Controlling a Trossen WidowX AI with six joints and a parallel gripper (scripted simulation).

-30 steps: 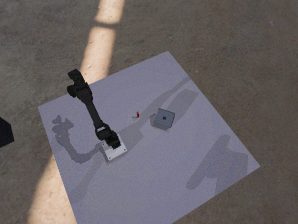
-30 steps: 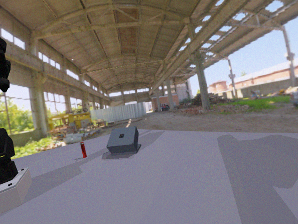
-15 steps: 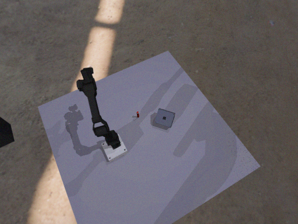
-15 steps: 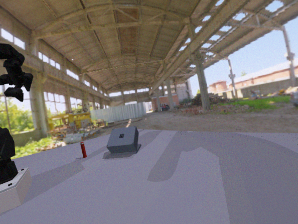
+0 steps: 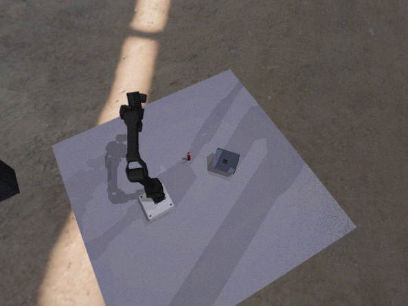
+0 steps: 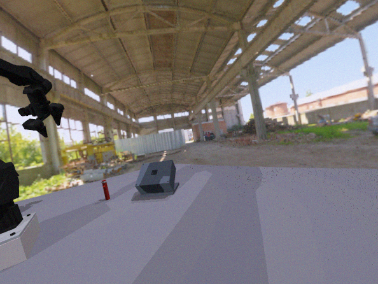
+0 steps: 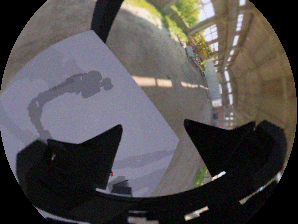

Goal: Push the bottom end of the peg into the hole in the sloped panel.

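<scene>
Right now my gripper tip is 27 cm above the red peg, 22 cm to the left of it and 16 cm short of it. The rest, counted from my gripper tip: grey sloped panel (36 cm to the right, 33 cm ahead, 27 cm below).
</scene>
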